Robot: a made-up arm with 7 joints. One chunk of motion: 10 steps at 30 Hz.
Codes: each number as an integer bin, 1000 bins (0 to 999) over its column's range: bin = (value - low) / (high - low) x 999, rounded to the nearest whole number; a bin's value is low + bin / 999 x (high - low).
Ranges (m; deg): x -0.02..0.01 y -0.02..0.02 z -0.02..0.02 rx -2..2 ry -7..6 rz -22..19
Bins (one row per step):
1: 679 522 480 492 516 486
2: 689 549 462 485 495 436
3: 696 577 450 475 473 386
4: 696 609 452 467 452 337
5: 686 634 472 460 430 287
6: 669 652 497 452 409 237
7: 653 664 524 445 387 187
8: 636 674 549 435 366 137
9: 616 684 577 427 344 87
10: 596 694 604 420 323 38
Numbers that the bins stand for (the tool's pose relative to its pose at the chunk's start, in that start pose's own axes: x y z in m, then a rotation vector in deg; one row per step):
1: 0.0004 0.0009 -0.0008 -0.03 -0.29 -2.05
2: 0.0007 0.0020 -0.0015 -0.06 -0.56 -4.11
3: 0.0009 0.0031 -0.0020 -0.10 -0.84 -6.16
4: 0.0009 0.0044 -0.0019 -0.13 -1.12 -8.17
5: 0.0006 0.0054 -0.0011 -0.16 -1.40 -10.22
6: 0.0001 0.0061 -0.0001 -0.19 -1.68 -12.27
7: -0.0004 0.0066 0.0010 -0.22 -1.96 -14.33
8: -0.0009 0.0070 0.0020 -0.26 -2.24 -16.38
9: -0.0015 0.0074 0.0031 -0.29 -2.52 -18.43
10: -0.0021 0.0078 0.0042 -0.32 -2.80 -20.44

